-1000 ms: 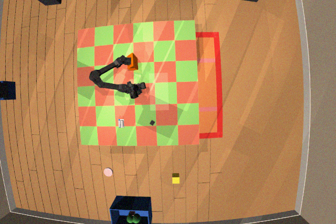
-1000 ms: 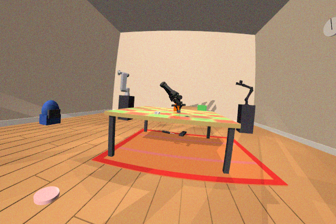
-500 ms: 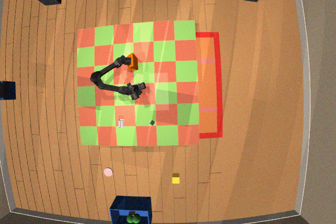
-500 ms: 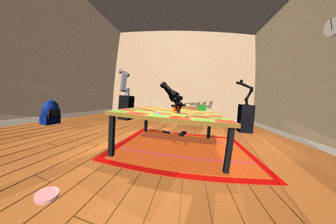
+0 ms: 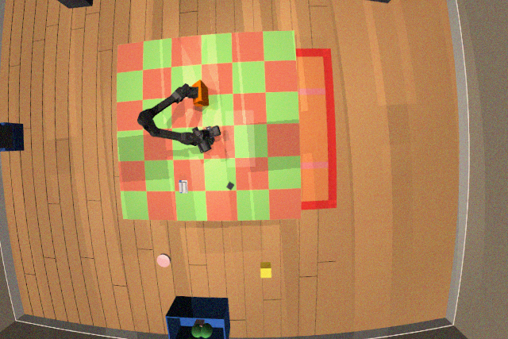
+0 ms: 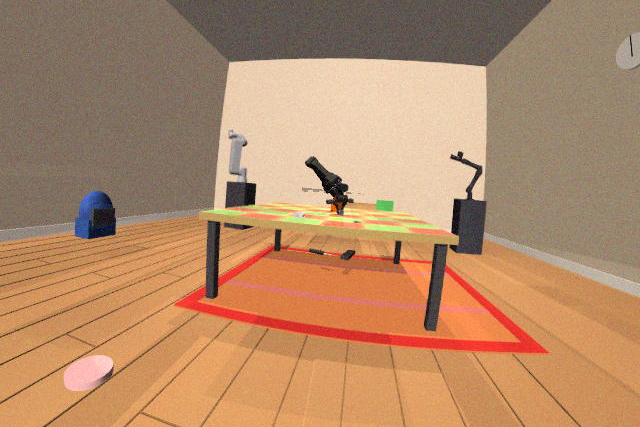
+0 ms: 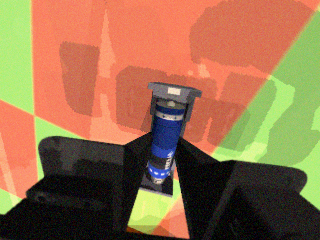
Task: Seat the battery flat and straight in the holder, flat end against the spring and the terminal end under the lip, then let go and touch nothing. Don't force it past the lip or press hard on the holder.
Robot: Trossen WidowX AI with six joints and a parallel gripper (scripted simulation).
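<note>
Now: gripper tip 1 cm below the battery. Round my gripper tip: remote battery door (34 cm ahead, 15 cm to the left, 1 cm below).
</note>
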